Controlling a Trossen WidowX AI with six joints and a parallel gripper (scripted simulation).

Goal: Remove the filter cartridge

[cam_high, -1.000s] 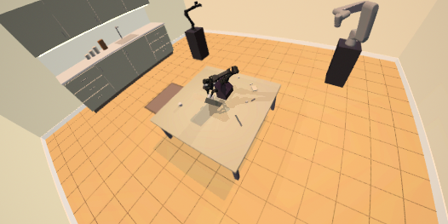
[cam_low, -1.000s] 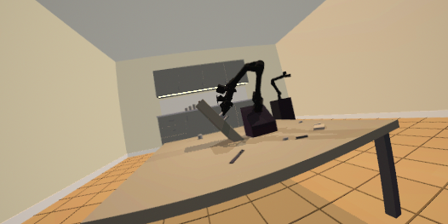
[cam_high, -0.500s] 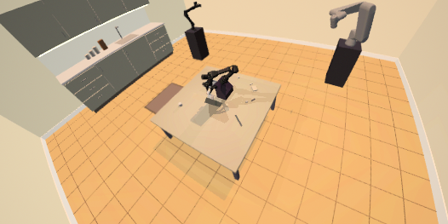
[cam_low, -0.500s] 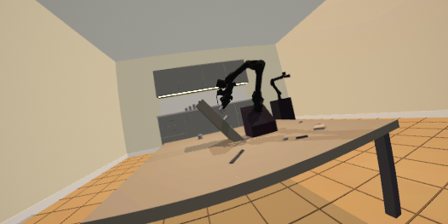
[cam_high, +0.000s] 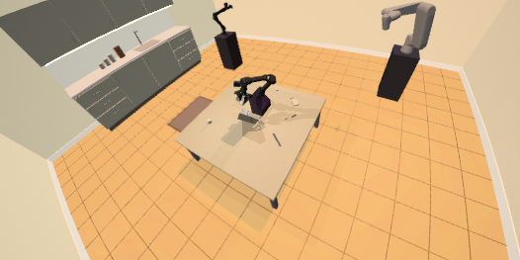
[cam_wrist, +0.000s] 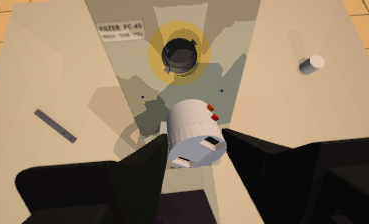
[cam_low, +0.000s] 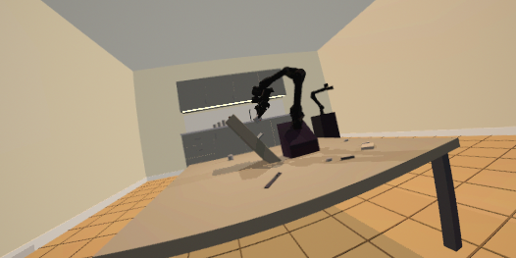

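Right now the tray is 310 mm behind my gripper tip, 280 mm to the right of it and 270 mm below it. The rest, counted from my gripper tip: white cylinder (210 mm ahead, 410 mm to the right, 260 mm below); service panel (70 mm ahead, 10 mm to the left, 120 mm below); round filter cartridge (right at my gripper tip).
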